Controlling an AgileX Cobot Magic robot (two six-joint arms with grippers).
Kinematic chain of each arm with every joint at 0, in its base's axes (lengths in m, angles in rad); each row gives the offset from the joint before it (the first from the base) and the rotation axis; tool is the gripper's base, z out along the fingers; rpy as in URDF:
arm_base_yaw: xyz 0 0 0.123 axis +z
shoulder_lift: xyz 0 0 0 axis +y
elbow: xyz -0.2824 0 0.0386 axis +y
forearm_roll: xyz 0.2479 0 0.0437 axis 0.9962 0 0.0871
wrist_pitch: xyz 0 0 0 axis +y
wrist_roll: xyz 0.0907 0 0.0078 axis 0.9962 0 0.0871
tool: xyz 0 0 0 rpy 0 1.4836 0
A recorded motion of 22 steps. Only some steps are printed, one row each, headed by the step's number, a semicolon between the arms.
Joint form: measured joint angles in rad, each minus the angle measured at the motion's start. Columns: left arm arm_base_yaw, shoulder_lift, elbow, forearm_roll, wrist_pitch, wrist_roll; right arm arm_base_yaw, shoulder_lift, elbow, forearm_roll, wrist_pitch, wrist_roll.
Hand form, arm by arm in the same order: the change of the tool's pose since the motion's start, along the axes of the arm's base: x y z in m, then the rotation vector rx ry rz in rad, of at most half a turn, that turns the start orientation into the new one. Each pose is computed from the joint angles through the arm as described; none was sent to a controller.
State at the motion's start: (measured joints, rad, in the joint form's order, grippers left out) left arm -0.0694 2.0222 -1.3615 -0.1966 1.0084 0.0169; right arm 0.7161 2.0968 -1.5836 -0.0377 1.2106 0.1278
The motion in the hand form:
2: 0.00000 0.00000 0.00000 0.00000 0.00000 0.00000; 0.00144 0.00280 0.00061 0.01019 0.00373 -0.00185
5: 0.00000 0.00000 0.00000 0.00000 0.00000 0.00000; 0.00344 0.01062 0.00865 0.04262 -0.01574 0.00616
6: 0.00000 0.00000 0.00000 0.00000 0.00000 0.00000; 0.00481 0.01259 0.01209 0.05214 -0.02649 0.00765
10: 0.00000 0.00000 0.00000 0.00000 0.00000 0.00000; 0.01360 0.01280 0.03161 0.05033 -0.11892 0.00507
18: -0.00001 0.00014 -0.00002 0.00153 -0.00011 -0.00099; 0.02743 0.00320 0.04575 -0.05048 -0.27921 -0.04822
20: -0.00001 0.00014 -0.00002 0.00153 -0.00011 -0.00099; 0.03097 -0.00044 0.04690 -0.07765 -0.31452 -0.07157
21: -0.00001 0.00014 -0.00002 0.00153 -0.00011 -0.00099; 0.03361 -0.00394 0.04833 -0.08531 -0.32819 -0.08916
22: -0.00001 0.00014 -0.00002 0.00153 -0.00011 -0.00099; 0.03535 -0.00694 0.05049 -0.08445 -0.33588 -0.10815
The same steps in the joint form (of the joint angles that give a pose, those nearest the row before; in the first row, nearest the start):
2: 0.0000 0.0000 0.0000 0.0000 0.0000 0.0000; 0.0006 0.0082 -0.0171 0.0110 0.0049 -0.0022
5: 0.0000 0.0000 0.0000 0.0000 0.0000 0.0000; 0.0091 0.0108 -0.0559 0.0233 0.0049 -0.0064
6: 0.0000 0.0000 0.0000 0.0000 0.0000 0.0000; 0.0104 0.0108 -0.0702 0.0233 0.0049 -0.0063
10: 0.0000 0.0000 0.0000 0.0000 0.0000 0.0000; 0.0104 -0.0051 -0.1213 -0.0433 0.0049 0.0205
18: 0.0000 0.0000 0.0000 0.0018 0.0000 0.0000; 0.0104 -0.0133 -0.1520 -0.2380 0.0087 0.1386
20: 0.0000 0.0000 0.0000 0.0018 0.0000 0.0000; 0.0076 -0.0133 -0.1520 -0.2851 0.0087 0.1755
21: 0.0000 0.0000 0.0000 0.0018 0.0000 0.0000; 0.0003 -0.0157 -0.1520 -0.3006 0.0087 0.1910
22: 0.0000 0.0000 0.0000 0.0018 0.0000 0.0000; -0.0068 -0.0204 -0.1520 -0.3051 0.0087 0.2040

